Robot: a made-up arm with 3 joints. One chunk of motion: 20 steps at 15 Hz.
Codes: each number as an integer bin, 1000 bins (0 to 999) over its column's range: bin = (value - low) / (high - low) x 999, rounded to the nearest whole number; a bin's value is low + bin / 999 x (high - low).
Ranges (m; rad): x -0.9..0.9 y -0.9..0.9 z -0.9..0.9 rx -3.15..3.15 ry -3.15..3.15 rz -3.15..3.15
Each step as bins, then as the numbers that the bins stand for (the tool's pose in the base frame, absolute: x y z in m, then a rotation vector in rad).
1 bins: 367 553 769 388 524 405
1 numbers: -0.2387 0.0964 0.4856 -0.7032 0.1545 -0.5959
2 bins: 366 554 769 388 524 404
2 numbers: -0.2405 0.0982 0.4856 -0.7032 0.1545 -0.6023
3 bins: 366 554 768 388 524 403
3 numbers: -0.2405 0.0982 0.4838 -0.7032 0.1545 -0.6086
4 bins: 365 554 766 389 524 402
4 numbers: -0.2423 0.0982 0.4802 -0.6968 0.1545 -0.6149
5 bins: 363 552 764 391 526 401
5 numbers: -0.2459 0.0946 0.4766 -0.6842 0.1671 -0.6212
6 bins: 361 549 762 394 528 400
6 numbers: -0.2495 0.0892 0.4730 -0.6653 0.1797 -0.6275
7 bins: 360 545 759 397 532 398
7 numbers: -0.2514 0.0820 0.4676 -0.6464 0.2050 -0.6401
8 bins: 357 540 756 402 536 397
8 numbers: -0.2568 0.0730 0.4622 -0.6149 0.2302 -0.6464
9 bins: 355 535 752 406 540 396
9 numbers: -0.2604 0.0640 0.4550 -0.5896 0.2554 -0.6527
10 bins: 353 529 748 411 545 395
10 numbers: -0.2640 0.0532 0.4477 -0.5581 0.2869 -0.6590
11 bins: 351 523 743 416 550 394
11 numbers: -0.2676 0.0423 0.4387 -0.5266 0.3185 -0.6653
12 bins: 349 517 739 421 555 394
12 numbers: -0.2712 0.0315 0.4315 -0.4950 0.3500 -0.6653
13 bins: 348 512 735 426 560 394
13 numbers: -0.2730 0.0225 0.4243 -0.4635 0.3815 -0.6653
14 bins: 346 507 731 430 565 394
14 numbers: -0.2766 0.0135 0.4171 -0.4383 0.4131 -0.6653
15 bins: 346 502 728 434 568 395
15 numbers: -0.2766 0.0045 0.4117 -0.4131 0.4320 -0.6590
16 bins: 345 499 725 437 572 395
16 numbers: -0.2784 -0.0009 0.4063 -0.3941 0.4572 -0.6590
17 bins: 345 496 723 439 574 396
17 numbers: -0.2784 -0.0063 0.4027 -0.3815 0.4698 -0.6527
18 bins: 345 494 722 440 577 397
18 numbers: -0.2784 -0.0099 0.4009 -0.3752 0.4887 -0.6464
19 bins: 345 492 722 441 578 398
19 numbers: -0.2784 -0.0135 0.4009 -0.3689 0.4950 -0.6401
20 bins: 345 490 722 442 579 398
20 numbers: -0.2784 -0.0171 0.4009 -0.3626 0.5014 -0.6401
